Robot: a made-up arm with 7 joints.
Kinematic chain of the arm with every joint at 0, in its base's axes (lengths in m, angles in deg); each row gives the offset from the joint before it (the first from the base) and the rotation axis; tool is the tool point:
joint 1: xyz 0 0 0 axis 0 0.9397 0.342
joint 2: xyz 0 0 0 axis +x
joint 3: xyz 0 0 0 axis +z
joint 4: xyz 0.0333 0 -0.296 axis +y
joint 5: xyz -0.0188 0 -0.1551 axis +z
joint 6: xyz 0 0 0 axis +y
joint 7: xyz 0 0 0 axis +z
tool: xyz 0 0 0
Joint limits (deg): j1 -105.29..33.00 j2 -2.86..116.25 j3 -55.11..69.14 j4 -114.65..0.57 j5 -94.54..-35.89 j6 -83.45..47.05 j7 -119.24..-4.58
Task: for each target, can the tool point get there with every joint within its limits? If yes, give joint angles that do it. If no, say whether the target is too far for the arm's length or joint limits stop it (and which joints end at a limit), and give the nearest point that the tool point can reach.
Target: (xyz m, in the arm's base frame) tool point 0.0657 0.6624 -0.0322
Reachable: no: too far | nearest point 0.0448 0.4514 -0.0219 | short by 0.212 m
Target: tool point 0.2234 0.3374 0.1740
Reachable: yes | joints -75.05 72.25 33.82 -42.98 -77.60 -68.88 -82.84
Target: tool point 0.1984 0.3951 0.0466
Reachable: yes | joints -40.67 73.70 37.27 -38.15 -65.29 -61.10 -23.90
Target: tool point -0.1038 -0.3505 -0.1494
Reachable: no: joint limits stop it (at a limit: joint 1, joint 2, joint 3, joint 4) | nearest point -0.0057 -0.1516 -0.2680 | short by 0.252 m
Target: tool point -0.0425 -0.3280 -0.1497
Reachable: no: joint limits stop it (at a limit: joint 1, joint 2, joint 3, joint 4) | nearest point -0.0057 -0.1516 -0.2680 | short by 0.216 m
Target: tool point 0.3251 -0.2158 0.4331
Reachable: no: too far | nearest point 0.2956 -0.1317 0.2332 | short by 0.219 m
